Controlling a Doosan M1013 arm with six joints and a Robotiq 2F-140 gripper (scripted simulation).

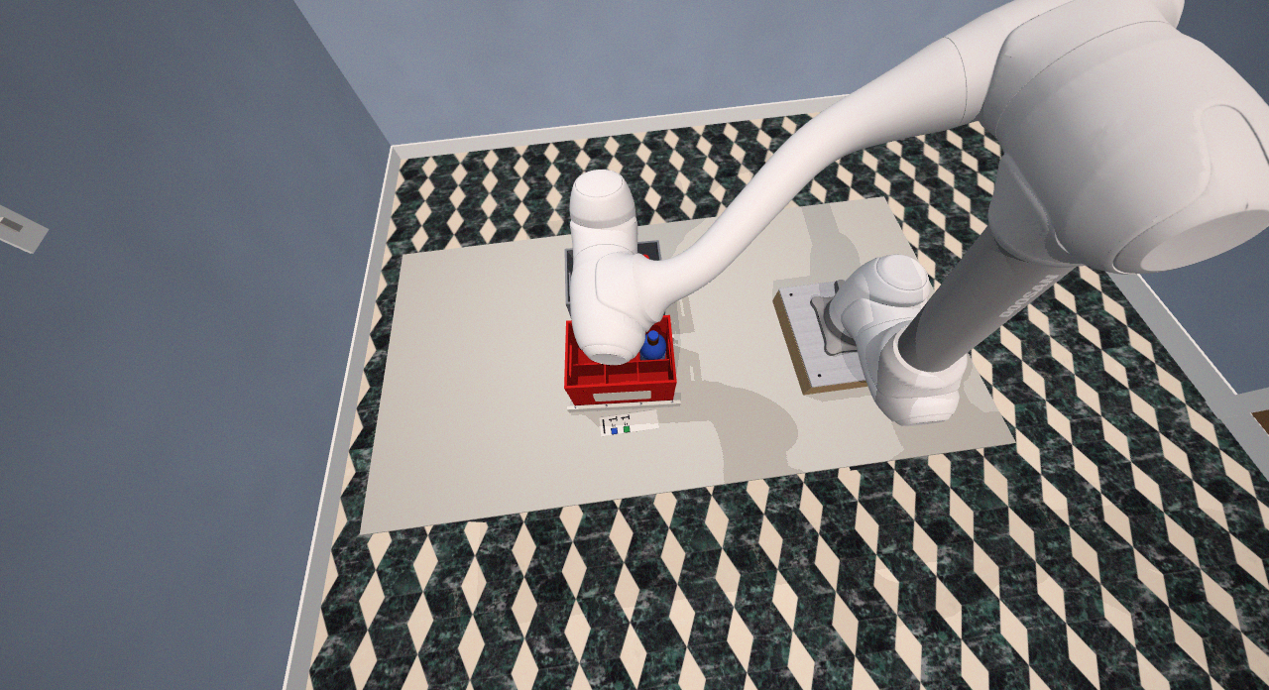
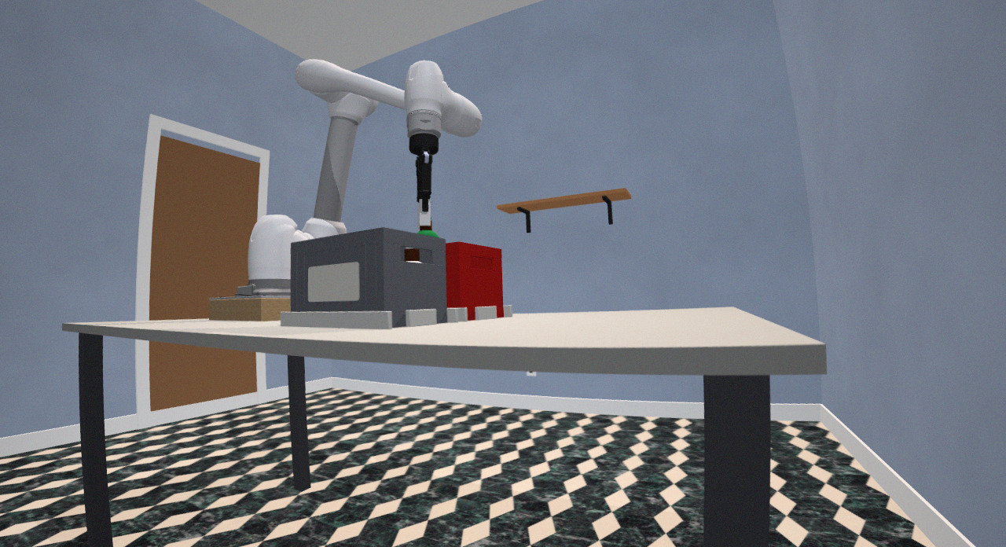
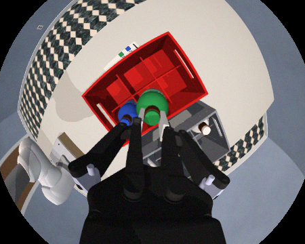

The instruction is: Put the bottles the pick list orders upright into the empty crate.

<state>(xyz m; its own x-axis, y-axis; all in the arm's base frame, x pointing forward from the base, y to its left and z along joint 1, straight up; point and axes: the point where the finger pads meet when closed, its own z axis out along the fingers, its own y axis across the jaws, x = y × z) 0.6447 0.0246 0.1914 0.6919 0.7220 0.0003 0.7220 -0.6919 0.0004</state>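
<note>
The green-label bottle lies 8 cm below my hand. The rest, counted from my hand: white-label bottle 18 cm below, 15 cm to the right, 9 cm ahead; blue-label bottle 18 cm below, 9 cm behind, 1 cm to the left; red crate 18 cm below, 5 cm to the left.
</note>
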